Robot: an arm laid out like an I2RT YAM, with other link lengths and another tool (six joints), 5 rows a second.
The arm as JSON. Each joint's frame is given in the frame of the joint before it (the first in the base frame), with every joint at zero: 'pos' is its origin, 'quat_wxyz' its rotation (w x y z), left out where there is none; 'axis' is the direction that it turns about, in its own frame. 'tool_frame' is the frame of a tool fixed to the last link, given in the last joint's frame.
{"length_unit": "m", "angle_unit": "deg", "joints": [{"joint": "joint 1", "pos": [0.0, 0.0, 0.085], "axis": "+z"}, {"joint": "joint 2", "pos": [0.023, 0.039, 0.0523], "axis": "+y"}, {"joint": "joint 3", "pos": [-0.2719, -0.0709, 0.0], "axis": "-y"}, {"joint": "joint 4", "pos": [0.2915, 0.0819, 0.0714], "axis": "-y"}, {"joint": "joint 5", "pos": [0.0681, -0.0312, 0.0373], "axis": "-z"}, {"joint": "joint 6", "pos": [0.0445, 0.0, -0.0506], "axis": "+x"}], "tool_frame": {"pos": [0.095, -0.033, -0.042], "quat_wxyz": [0.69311, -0.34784, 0.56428, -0.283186]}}
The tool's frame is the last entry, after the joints.
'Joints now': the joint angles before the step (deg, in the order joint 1, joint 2, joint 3, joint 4, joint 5, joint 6). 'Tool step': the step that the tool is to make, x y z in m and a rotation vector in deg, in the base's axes. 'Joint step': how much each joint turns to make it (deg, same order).
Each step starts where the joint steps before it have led.
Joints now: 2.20 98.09 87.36 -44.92 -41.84 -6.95
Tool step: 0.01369 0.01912 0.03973 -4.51 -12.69 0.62
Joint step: 4.38 -4.22 0.35 7.21 6.58 -0.86
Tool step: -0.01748 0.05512 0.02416 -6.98 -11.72 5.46
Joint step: 10.62 -5.36 -3.68 6.15 9.85 -4.40
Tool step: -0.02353 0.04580 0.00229 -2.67 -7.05 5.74
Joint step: 8.19 -3.52 -5.28 6.15 4.83 -3.08
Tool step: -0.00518 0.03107 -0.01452 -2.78 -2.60 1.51
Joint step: 5.45 1.66 -1.68 3.97 5.28 -1.15
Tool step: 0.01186 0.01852 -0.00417 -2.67 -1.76 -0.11
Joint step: 2.38 4.31 3.34 0.70 3.78 -1.49
